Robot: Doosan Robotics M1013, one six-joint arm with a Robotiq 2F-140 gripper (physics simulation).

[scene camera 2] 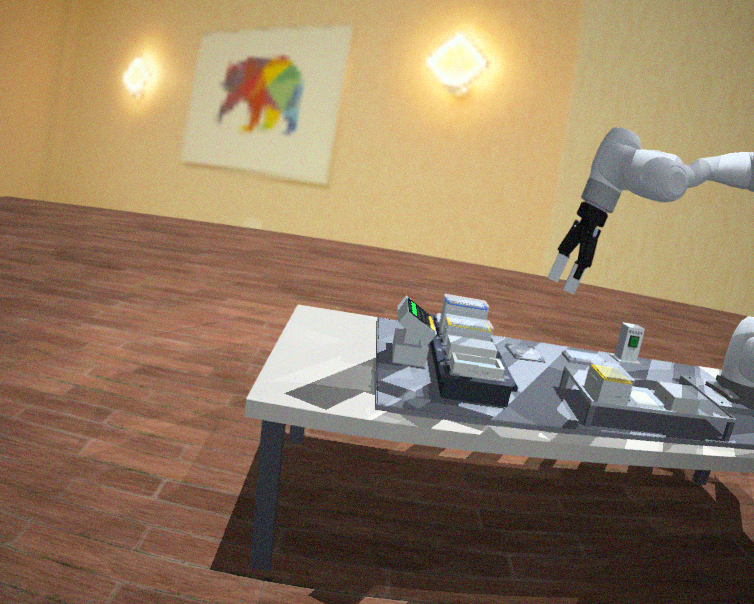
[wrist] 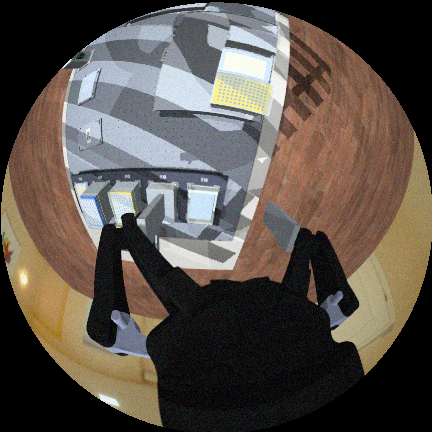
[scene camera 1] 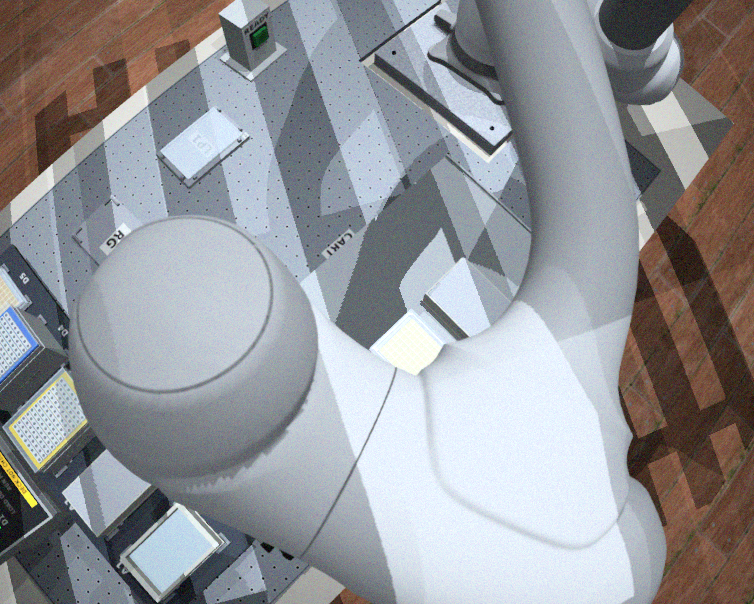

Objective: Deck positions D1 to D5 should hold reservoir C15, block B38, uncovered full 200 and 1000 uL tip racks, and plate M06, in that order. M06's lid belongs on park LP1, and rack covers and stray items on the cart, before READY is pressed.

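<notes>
My gripper is open and empty, high above the table. The pale-blue reservoir sits at D1, the pale block at D2. A yellow-edged tip rack is at D3, a taller blue-edged rack at D4. A cream plate partly shows at D5. A pale, flat piece lies at LP1; whether a lid is on it is unclear. The READY button is green.
The cart holds a yellow-topped box, a cream plate and a grey-white box. The RG spot has a clear outline. A display stands behind the deck. The arm hides much of scene camera 1.
</notes>
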